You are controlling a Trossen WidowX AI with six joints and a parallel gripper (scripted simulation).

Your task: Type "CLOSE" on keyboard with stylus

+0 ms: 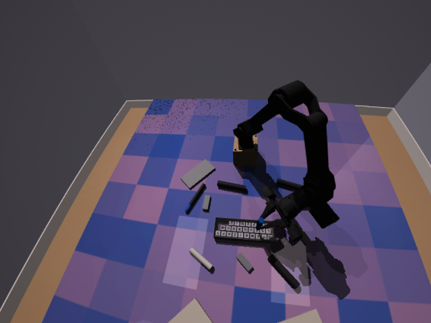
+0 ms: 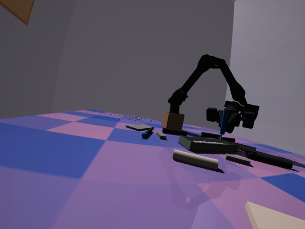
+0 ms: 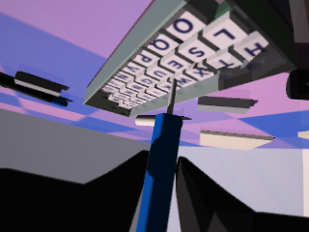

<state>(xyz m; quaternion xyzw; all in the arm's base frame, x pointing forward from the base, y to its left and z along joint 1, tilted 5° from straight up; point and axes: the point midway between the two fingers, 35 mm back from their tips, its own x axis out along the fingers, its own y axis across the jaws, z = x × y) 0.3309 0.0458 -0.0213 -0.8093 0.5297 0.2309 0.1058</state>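
Right now the small grey block is 100 mm ahead of my gripper tip, 50 mm to the right of it and 80 mm below it. The rest, counted from my gripper tip: grey slab (260 mm behind, 240 mm to the right, 80 mm below); blue-tipped pen (110 mm behind, 250 mm to the right, 80 mm below); blue stylus (10 mm below).
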